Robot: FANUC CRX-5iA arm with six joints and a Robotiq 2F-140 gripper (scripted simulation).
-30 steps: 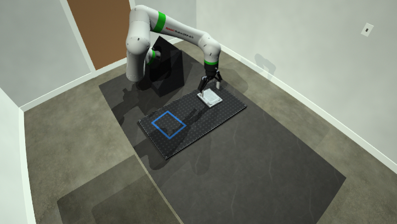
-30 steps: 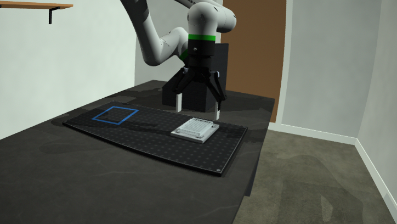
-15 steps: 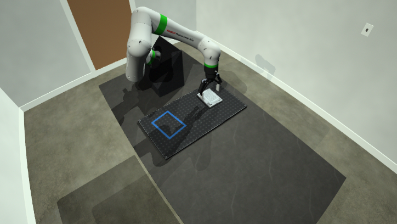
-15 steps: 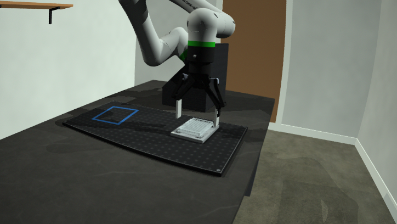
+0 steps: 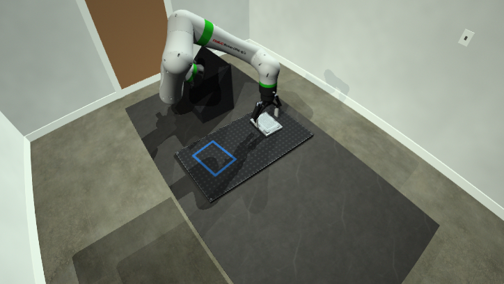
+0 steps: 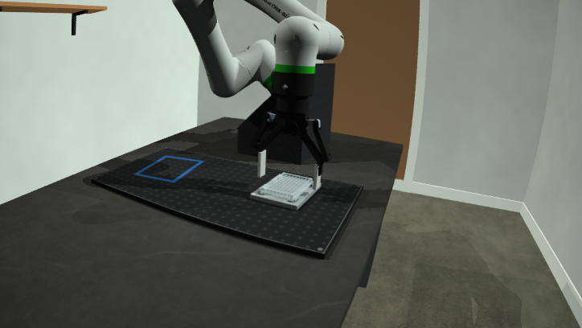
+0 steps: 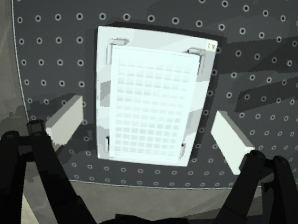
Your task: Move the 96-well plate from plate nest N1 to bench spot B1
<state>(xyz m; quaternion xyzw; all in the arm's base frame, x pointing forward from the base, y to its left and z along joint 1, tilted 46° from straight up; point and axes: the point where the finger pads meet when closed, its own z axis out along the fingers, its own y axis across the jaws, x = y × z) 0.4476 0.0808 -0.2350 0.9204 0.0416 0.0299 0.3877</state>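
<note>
Right now my hand is 2 cm above the white 96-well plate. The rest, counted from my hand: grey plate nest (3 cm below).
</note>
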